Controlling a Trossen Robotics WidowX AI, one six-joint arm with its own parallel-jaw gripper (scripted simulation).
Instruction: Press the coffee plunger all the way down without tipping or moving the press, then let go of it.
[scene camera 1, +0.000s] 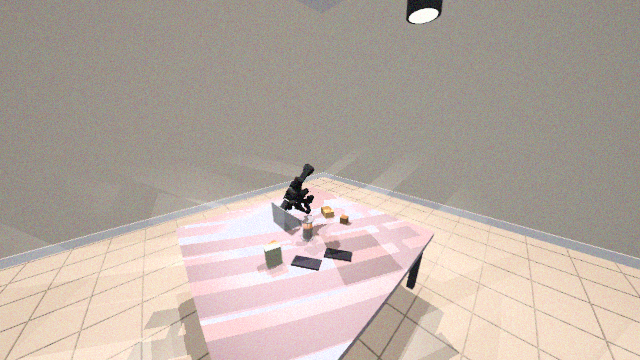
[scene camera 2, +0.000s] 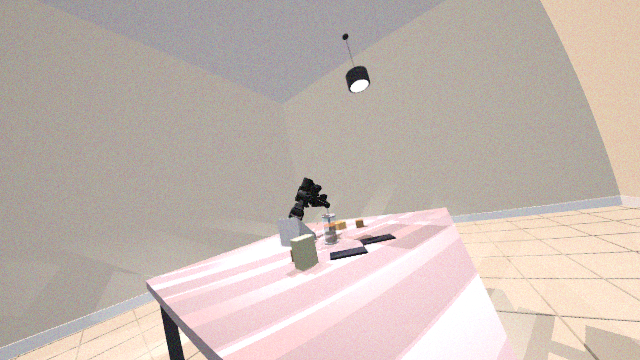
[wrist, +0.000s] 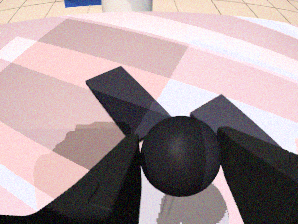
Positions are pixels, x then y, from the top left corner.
A box (scene camera 2: 304, 251): 67 cm from the lens.
